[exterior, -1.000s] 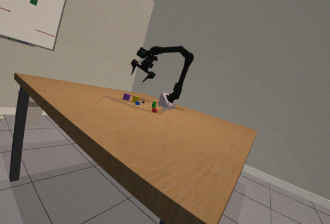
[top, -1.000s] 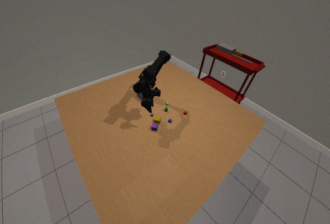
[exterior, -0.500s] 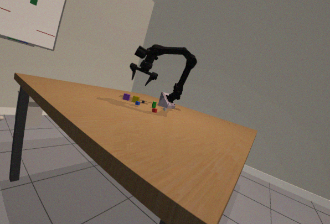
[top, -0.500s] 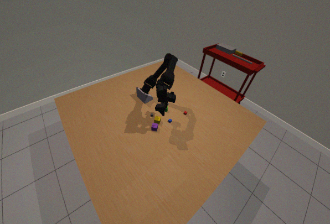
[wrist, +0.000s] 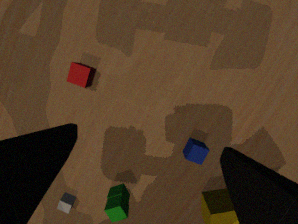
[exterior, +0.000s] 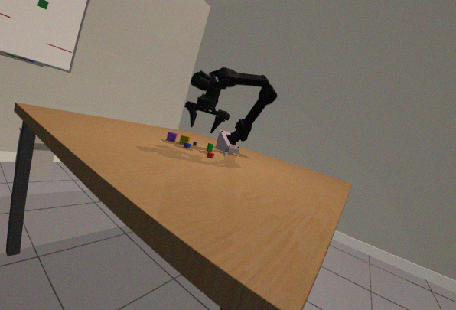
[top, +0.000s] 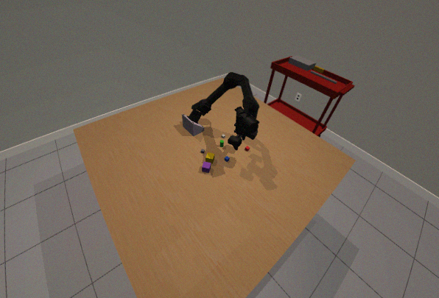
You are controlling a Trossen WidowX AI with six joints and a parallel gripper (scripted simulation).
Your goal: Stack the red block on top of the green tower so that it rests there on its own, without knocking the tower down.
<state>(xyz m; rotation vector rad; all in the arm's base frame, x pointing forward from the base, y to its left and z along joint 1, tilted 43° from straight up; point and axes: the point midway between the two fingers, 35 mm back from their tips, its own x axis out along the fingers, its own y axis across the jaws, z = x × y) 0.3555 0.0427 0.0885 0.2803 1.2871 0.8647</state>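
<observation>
Now: gripper tip 10 mm past the small red block, 80 mm to the right of it and 90 mm above it. The rest, counted from my gripper tip: small blue block (10 mm behind, 70 mm to the right, 90 mm below); then yellow block (60 mm behind, 150 mm to the right, 80 mm below); then purple block (20 mm behind, 200 mm to the right, 80 mm below).
</observation>
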